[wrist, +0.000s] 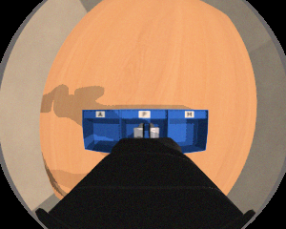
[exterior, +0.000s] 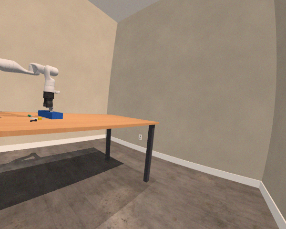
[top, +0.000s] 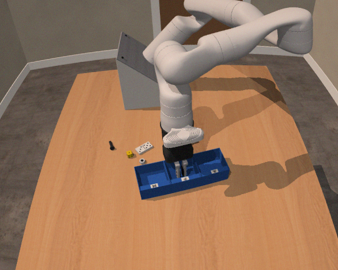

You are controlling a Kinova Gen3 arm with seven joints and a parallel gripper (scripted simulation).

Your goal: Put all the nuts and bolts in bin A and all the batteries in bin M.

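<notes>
Right now the blue three-compartment bin is 10 mm below my hand. Also, from my hand: silver nut (110 mm to the right, 80 mm behind, 30 mm below); green battery (130 mm behind, 40 mm to the left, 30 mm below); white domino (130 mm behind, 100 mm to the right, 30 mm below).
</notes>
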